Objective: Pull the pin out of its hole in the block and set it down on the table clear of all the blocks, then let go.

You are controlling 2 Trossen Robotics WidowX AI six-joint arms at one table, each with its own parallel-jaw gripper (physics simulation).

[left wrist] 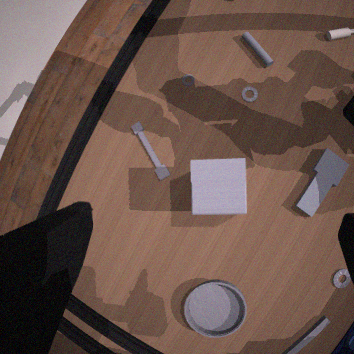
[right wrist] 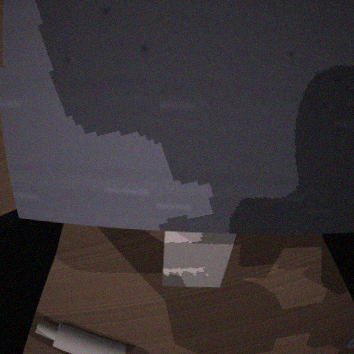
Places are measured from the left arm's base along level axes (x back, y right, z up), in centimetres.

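Pixels of known places: left gripper, between the fingertips: [left wrist: 223, 222].
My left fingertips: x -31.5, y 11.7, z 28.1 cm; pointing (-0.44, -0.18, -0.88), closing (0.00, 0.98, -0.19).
Behind a point stands the place of what it marks.
A large blue-grey block [right wrist: 150, 100] fills the upper part of the right wrist view, partly in shadow. A pale, square-sided pin [right wrist: 198, 260] {x -48.7, y 31.9, z -1.0 cm} sticks out from under its lower edge; the part in the hole is hidden. My right gripper [right wrist: 189, 203] {x -48.4, y 32.5, z -3.0 cm} is open, with its fingers apart on either side of the pin and not touching it. The block's edge covers the fingertips. My left gripper [left wrist: 223, 222] {x -31.5, y 11.7, z 28.1 cm} is open and empty, high above the table. The block with the pin cannot be made out in the left wrist view.
In the left wrist view are a pale square block [left wrist: 218, 186] {x -33.5, y 9.7, z 4.0 cm}, a grey stepped block [left wrist: 322, 182] {x -34.8, y 24.0, z -2.6 cm}, a thin bar with square ends [left wrist: 149, 150] {x -38.6, y -1.3, z -3.6 cm}, a round dish [left wrist: 210, 306] {x -15.8, y 9.2, z -3.8 cm}, a grey rod [left wrist: 257, 49] {x -54.7, y 14.7, z -2.7 cm} and small rings. A white stepped cylinder [left wrist: 340, 34] {x -58.9, y 29.0, z -2.6 cm} [right wrist: 90, 341] {x -58.7, y 29.2, z -3.1 cm} lies on the table.
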